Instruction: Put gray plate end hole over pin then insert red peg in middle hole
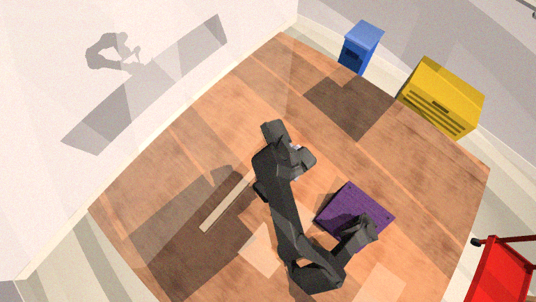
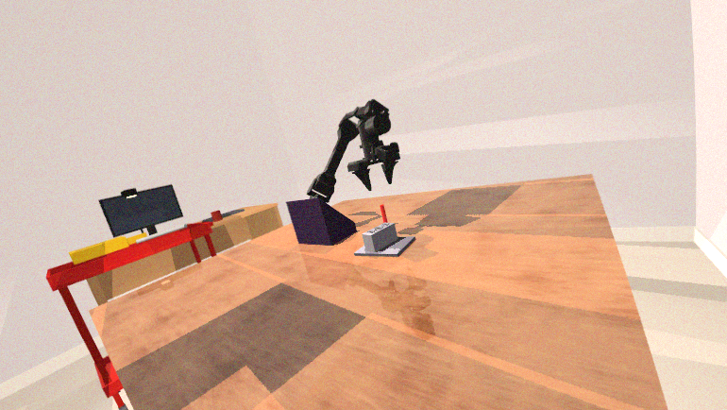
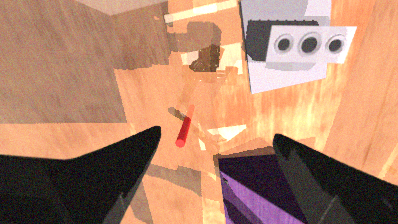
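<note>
Right now the red peg is 11 cm below my gripper tip, 6 cm behind it and 5 cm to the left of it. The rest, counted from my gripper tip: flat gray base: 14 cm below, 10 cm to the right, 7 cm ahead; then gray plate: 12 cm to the right, 11 cm below, 7 cm ahead.
</note>
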